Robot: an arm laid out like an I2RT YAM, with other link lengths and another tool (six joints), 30 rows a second.
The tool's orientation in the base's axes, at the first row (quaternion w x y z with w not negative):
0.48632, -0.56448, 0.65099, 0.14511
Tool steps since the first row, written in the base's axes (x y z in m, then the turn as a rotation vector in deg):
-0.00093, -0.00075, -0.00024, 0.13, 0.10, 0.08
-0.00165, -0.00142, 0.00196, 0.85, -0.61, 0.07
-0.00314, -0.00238, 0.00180, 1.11, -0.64, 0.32
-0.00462, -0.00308, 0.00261, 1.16, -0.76, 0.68
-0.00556, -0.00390, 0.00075, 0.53, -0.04, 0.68
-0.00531, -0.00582, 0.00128, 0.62, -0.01, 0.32
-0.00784, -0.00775, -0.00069, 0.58, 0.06, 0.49
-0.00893, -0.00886, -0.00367, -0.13, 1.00, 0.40
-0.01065, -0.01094, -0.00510, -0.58, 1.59, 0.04
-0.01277, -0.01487, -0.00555, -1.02, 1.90, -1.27
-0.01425, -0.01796, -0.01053, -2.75, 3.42, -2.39
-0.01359, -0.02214, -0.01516, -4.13, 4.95, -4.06
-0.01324, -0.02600, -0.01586, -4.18, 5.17, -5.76
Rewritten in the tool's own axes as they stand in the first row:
0.00053, 0.00066, -0.00087, -0.11, -0.11, 0.10
-0.00090, 0.00028, -0.00277, 0.40, -0.97, -0.09
-0.00037, 0.00134, -0.00410, 0.25, -1.29, -0.11
-0.00076, 0.00212, -0.00571, 0.04, -1.50, -0.35
0.00110, 0.00335, -0.00585, -0.46, -0.72, -0.11
0.00185, 0.00233, -0.00741, -0.18, -0.66, 0.13
0.00429, 0.00463, -0.00906, -0.36, -0.67, 0.08
0.00720, 0.00630, -0.00895, -0.93, 0.29, 0.48
0.00939, 0.00766, -0.01060, -1.04, 1.00, 0.88
0.01184, 0.00842, -0.01428, -0.23, 1.96, 1.54
0.01749, 0.01052, -0.01484, -0.43, 4.37, 2.39
0.02373, 0.01027, -0.01537, -0.16, 6.67, 3.68
0.02662, 0.00898, -0.01771, 1.06, 7.39, 4.65

